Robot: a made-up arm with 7 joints.
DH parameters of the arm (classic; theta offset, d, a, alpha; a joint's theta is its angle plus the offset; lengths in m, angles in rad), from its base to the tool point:
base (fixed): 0 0.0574 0 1.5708
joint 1: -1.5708 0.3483 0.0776 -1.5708
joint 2: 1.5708 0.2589 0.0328 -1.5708
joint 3: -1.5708 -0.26 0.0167 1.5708
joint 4: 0 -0.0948 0.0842 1.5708
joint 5: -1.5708 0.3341 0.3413 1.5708
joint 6: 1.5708 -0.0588 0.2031 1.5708
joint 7: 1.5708 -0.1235 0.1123 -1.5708
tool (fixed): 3.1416 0.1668 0 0
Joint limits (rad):
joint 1: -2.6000..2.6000
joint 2: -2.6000..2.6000
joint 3: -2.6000..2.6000
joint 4: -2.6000..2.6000
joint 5: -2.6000..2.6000
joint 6: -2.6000..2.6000
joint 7: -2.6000..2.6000
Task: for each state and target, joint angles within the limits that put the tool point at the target. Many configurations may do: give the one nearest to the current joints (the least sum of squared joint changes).
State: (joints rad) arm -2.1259 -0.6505 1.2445 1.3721 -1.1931 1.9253 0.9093
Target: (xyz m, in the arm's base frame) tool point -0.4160 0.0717 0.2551
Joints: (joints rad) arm -2.0204 -0.0847 1.0354 1.6081 -0.8851 1.8480 1.0602
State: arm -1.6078 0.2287 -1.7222 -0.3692 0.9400 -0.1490 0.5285
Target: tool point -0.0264 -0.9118 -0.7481
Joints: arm -0.7884 -0.5586 -1.6485 -0.1194 0.8982 -0.6484 -0.0578
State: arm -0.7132 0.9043 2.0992 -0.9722 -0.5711 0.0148 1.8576
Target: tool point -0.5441 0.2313 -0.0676
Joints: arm -1.1538 1.1714 1.7660 -0.7563 -0.5550 0.0424 1.7843
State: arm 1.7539 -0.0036 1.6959 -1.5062 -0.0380 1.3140 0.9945
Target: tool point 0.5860 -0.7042 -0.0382
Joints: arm 1.4492 -0.2367 1.8580 -1.4614 0.1993 1.3929 1.1480
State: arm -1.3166 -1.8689 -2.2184 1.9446 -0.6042 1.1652 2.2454
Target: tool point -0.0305 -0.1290 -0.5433
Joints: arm -1.6833 -2.1441 -1.5995 2.1275 -0.7212 0.7910 2.1693
